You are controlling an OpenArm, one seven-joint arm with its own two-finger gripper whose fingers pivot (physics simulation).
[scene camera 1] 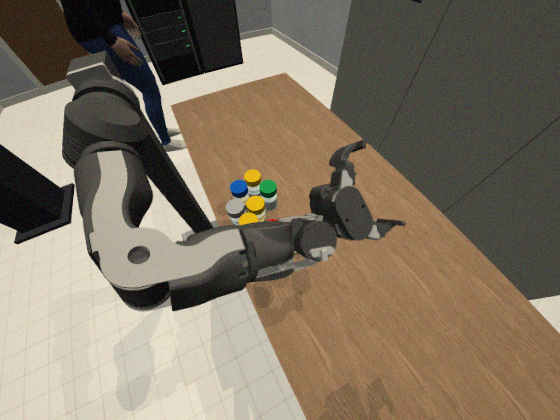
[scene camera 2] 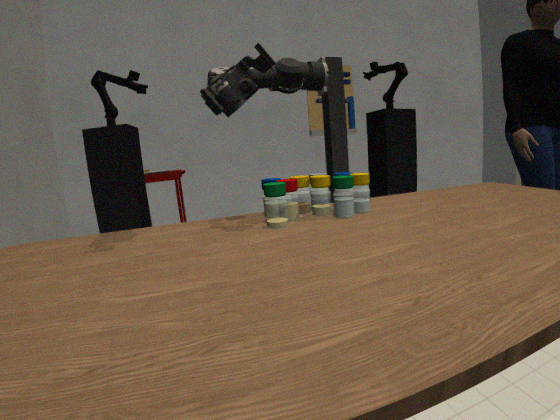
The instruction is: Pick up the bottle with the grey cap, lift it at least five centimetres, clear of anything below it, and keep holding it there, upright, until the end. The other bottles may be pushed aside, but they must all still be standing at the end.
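Note:
The bottle with the grey cap (scene camera 1: 236,209) stands upright on the wooden table (scene camera 1: 480,320) (scene camera 2: 260,310), near its robot-side edge. In scene camera 1 it stands beside a blue-capped bottle (scene camera 1: 239,189) and two yellow-capped bottles (scene camera 1: 255,205) (scene camera 1: 248,220). In scene camera 2 it is mostly hidden behind a yellow-capped bottle (scene camera 2: 321,182). My gripper (scene camera 1: 382,184) is open wide and empty, above the table and to the right of the bottles in scene camera 1. In scene camera 2 my hand is high above the table, left of the bottles; its fingertips are hard to make out.
Other bottles stand close around: a yellow-capped one (scene camera 1: 252,177) (scene camera 2: 360,179), a green-capped one (scene camera 1: 268,189) (scene camera 2: 343,182), a red-capped one (scene camera 2: 288,185) and another green-capped one (scene camera 2: 275,189). My forearm (scene camera 1: 270,245) hides part of the group in scene camera 1.

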